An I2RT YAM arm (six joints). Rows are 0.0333 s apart.
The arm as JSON. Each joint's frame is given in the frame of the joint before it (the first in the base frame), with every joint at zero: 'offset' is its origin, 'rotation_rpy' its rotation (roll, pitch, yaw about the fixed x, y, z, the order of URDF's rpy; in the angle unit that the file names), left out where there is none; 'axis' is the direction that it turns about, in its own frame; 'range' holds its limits. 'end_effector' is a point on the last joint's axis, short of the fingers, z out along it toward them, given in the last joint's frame.
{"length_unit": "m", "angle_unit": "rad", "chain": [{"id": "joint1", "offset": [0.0, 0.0, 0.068], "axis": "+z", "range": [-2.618, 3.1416]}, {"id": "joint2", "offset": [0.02, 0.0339, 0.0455], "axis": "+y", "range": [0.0, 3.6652]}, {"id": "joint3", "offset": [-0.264, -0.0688, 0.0], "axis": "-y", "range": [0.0, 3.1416]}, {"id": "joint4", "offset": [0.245, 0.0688, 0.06], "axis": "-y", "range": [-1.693, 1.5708]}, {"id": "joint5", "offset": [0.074, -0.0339, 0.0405], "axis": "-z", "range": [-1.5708, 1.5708]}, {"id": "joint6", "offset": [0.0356, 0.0, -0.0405], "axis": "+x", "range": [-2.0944, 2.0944]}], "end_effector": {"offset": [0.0, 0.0, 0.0], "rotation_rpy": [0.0, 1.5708, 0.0]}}
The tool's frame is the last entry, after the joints.
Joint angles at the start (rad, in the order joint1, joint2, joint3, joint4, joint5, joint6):
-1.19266, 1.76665, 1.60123, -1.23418, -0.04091, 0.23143
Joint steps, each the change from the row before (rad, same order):
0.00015, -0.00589, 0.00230, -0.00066, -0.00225, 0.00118
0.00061, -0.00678, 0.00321, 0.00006, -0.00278, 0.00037
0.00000, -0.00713, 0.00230, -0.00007, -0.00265, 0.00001
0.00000, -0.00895, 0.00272, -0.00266, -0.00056, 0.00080
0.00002, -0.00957, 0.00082, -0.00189, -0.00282, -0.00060
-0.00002, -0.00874, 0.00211, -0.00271, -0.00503, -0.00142
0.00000, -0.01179, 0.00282, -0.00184, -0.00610, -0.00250
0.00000, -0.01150, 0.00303, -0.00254, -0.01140, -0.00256
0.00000, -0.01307, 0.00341, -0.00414, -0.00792, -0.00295
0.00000, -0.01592, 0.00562, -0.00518, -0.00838, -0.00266
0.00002, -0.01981, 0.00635, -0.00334, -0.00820, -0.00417
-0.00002, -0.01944, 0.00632, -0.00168, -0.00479, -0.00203
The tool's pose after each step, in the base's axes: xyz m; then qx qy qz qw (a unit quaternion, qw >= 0). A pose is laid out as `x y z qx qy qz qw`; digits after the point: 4 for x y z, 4 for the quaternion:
0.1273 -0.3160 0.2858 0.6496 0.7548 -0.0221 0.0891
0.1272 -0.3151 0.2889 0.6490 0.7546 -0.0232 0.0941
0.1269 -0.3141 0.2918 0.6485 0.7544 -0.0242 0.0989
0.1263 -0.3125 0.2953 0.6484 0.7539 -0.0260 0.1030
0.1257 -0.3107 0.2985 0.6476 0.7539 -0.0267 0.1074
0.1252 -0.3090 0.3018 0.6465 0.7542 -0.0264 0.1121
0.1246 -0.3068 0.3062 0.6446 0.7547 -0.0268 0.1190
0.1241 -0.3045 0.3106 0.6423 0.7554 -0.0247 0.1269
0.1233 -0.3018 0.3154 0.6400 0.7562 -0.0243 0.1340
0.1223 -0.2984 0.3217 0.6375 0.7566 -0.0246 0.1431
0.1210 -0.2944 0.3293 0.6339 0.7573 -0.0267 0.1548
0.1196 -0.2904 0.3368 0.6311 0.7571 -0.0304 0.1663

